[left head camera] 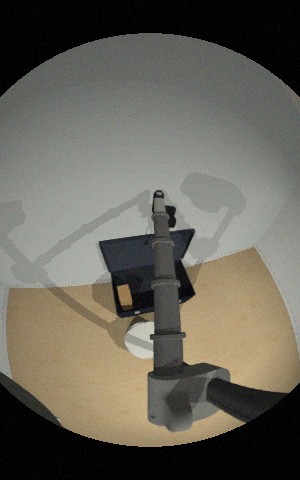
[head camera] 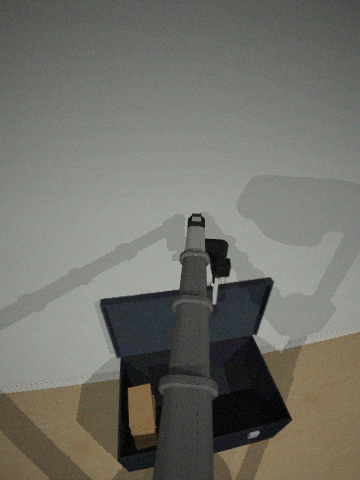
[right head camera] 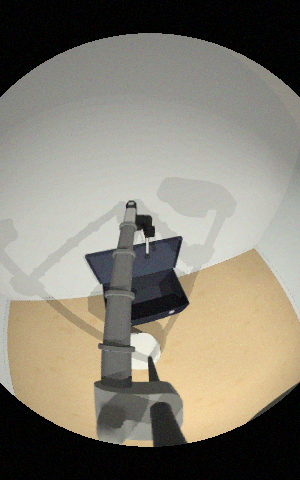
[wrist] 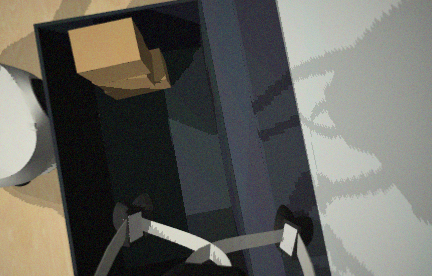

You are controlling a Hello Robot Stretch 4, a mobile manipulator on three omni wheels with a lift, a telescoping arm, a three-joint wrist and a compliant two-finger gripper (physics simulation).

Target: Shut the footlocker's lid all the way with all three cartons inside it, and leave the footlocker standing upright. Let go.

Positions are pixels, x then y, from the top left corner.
Labels:
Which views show the dark blue footlocker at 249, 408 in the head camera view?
The left head camera view, the head camera view, the right head camera view and the wrist view: all of them.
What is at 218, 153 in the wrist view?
A dark blue footlocker.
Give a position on a dark blue footlocker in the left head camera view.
130, 260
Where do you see a dark blue footlocker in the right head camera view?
158, 293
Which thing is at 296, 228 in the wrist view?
My gripper.

